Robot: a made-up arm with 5 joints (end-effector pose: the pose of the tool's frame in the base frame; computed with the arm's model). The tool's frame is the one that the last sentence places. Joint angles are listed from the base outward.
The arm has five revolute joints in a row. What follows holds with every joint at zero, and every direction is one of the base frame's.
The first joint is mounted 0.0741 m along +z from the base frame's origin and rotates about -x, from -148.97 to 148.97 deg.
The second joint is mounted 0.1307 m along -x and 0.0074 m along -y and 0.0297 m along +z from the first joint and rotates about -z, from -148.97 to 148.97 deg.
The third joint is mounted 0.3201 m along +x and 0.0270 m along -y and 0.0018 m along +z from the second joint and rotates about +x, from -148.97 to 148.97 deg.
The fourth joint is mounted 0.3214 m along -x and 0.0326 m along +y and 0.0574 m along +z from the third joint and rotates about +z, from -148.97 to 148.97 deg.
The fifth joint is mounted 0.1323 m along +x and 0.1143 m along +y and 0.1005 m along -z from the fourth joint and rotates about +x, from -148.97 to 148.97 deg.
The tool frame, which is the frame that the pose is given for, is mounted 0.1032 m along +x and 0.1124 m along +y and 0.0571 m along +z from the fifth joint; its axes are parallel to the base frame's.
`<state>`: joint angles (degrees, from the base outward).
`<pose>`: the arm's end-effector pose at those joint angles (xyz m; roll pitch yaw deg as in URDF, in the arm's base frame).
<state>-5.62 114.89 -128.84 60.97 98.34</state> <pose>-0.2923 0.0035 -0.1340 -58.12 44.29 -168.58</pose>
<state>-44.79 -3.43 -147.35 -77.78 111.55</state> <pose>-0.0723 0.0376 0.2548 -31.32 -74.12 53.68</pose>
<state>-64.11 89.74 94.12 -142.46 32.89</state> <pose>-0.2057 0.2333 0.0409 -59.38 -26.63 87.42</pose>
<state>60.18 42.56 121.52 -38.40 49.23</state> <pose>0.0066 -0.1391 0.2959 122.68 0.63 -37.16</pose>
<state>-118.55 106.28 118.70 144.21 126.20</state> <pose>-0.1919 -0.2532 0.1776 -174.94 -30.53 -92.81</pose>
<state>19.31 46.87 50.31 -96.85 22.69</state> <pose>-0.1719 -0.2926 0.0627 35.05 37.34 -133.20</pose>
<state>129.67 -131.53 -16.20 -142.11 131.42</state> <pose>0.0930 0.0897 0.0798 13.31 -2.54 15.05</pose>
